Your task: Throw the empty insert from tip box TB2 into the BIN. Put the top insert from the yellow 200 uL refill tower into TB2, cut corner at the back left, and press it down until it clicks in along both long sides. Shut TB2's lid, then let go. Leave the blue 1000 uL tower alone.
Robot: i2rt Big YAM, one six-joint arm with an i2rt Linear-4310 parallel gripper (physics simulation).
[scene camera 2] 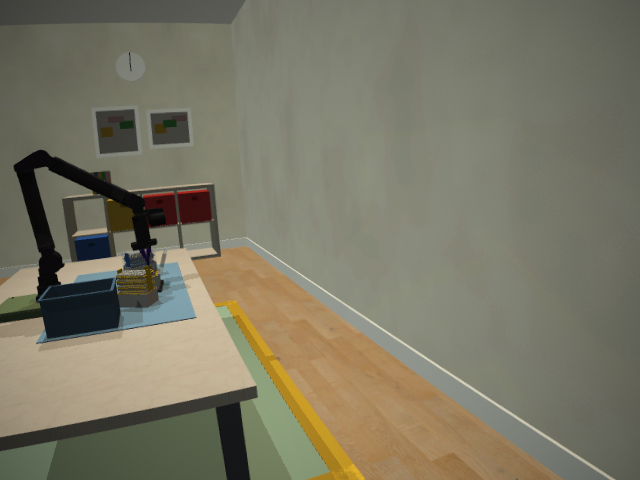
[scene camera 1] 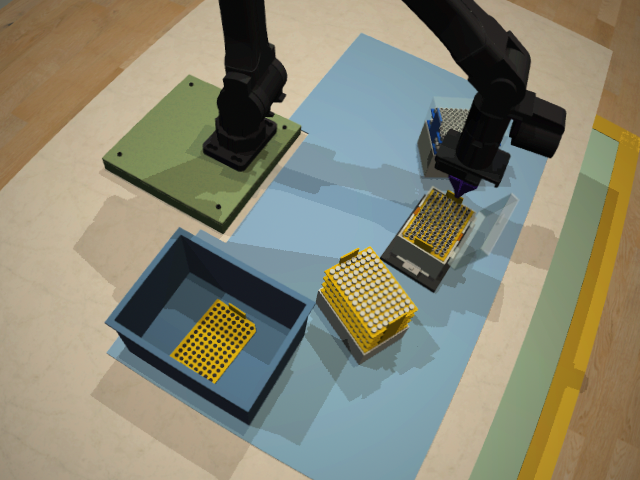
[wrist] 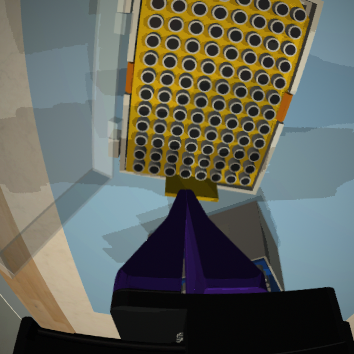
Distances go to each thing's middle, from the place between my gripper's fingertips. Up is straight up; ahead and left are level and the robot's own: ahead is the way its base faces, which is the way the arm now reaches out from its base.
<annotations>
Now: hand 140 mm to the right of the blue tip rack [wrist: 245, 225], 40 mm past it and 20 mm above it. Also, from my hand: dark blue bin [scene camera 1: 188, 275] 380 mm to the right, 210 mm behind, 20 mm below.
</annotations>
